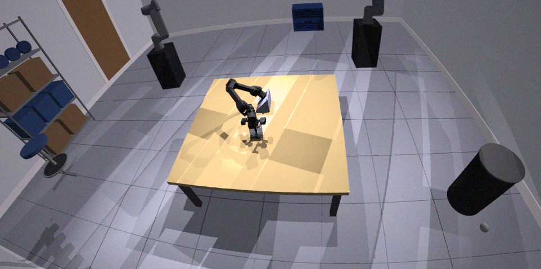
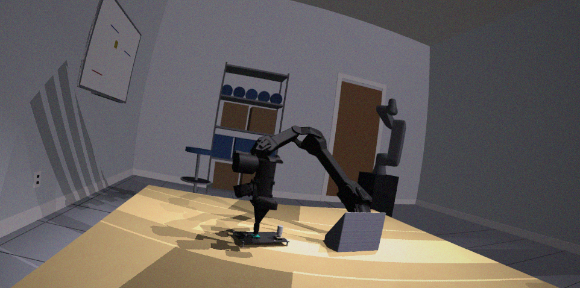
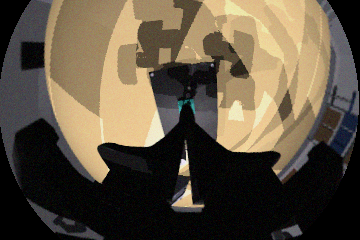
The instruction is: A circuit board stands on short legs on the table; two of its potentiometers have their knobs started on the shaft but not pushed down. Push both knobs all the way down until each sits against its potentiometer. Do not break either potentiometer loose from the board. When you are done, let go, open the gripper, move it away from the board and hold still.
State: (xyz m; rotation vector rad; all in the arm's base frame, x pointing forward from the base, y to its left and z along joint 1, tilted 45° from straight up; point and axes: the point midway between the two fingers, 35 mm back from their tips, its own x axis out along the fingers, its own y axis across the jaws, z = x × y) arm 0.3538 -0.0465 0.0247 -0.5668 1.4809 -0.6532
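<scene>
Right now my gripper tip is 2 cm above the black knob. Also, from my gripper tip: grey knob: 8 cm behind, 1 cm below.
</scene>
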